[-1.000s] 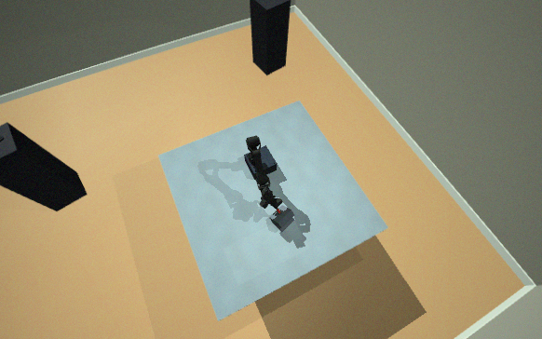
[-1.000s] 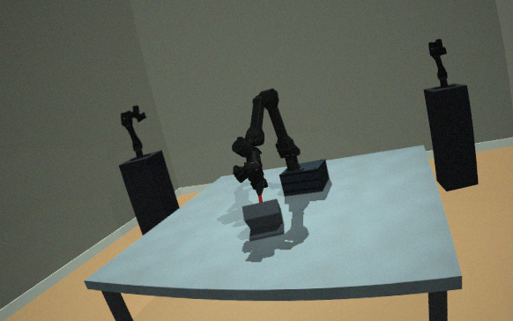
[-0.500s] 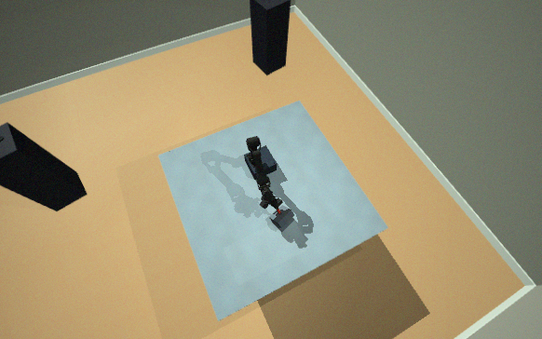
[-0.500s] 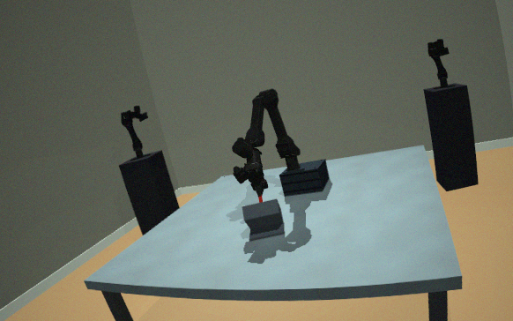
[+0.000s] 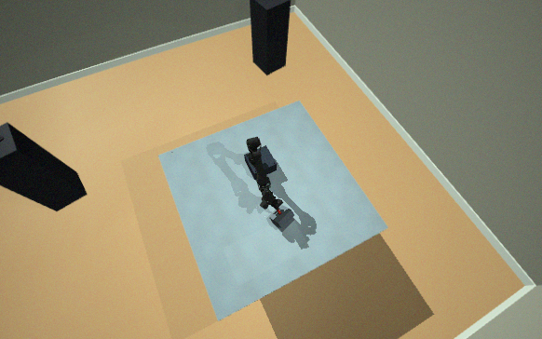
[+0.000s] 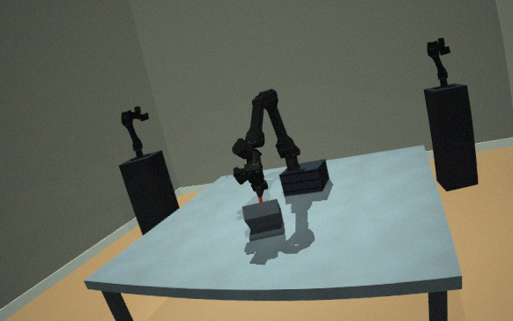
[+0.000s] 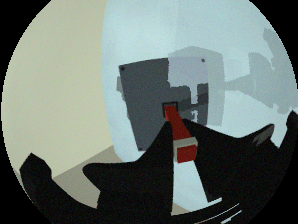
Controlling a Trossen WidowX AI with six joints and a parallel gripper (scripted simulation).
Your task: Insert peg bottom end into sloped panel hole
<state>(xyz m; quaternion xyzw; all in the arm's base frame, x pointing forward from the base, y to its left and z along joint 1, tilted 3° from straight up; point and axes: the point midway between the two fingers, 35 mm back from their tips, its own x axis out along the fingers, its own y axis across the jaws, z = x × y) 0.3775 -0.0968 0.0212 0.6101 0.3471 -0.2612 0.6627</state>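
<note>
The grey sloped panel block lies 4 cm ahead of my gripper tip, 1 cm to the left of it and 5 cm below it. The rest, counted from my gripper tip: red peg (1 cm behind, 1 cm above).
</note>
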